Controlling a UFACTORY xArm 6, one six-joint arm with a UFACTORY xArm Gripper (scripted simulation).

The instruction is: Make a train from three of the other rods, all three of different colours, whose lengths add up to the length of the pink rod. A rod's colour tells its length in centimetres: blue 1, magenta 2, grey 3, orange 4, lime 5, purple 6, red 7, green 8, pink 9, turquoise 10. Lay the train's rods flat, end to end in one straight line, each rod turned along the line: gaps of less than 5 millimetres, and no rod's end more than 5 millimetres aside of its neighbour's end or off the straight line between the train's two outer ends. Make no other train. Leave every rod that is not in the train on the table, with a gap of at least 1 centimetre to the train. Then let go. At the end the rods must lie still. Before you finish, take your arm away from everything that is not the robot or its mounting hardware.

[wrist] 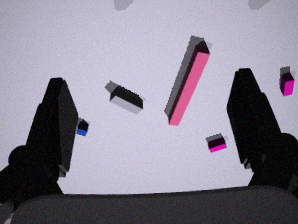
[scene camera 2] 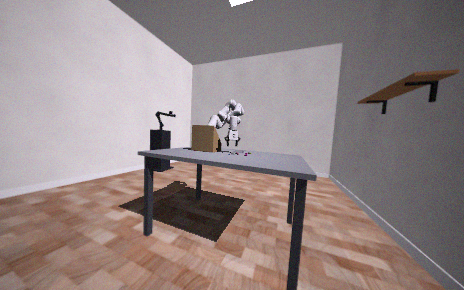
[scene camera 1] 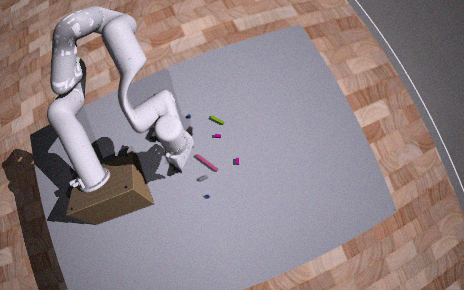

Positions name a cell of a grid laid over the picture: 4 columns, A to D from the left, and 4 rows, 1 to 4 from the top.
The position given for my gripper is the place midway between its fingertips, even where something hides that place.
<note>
I see my gripper (wrist: C2) and a pink rod (wrist: C2).
</note>
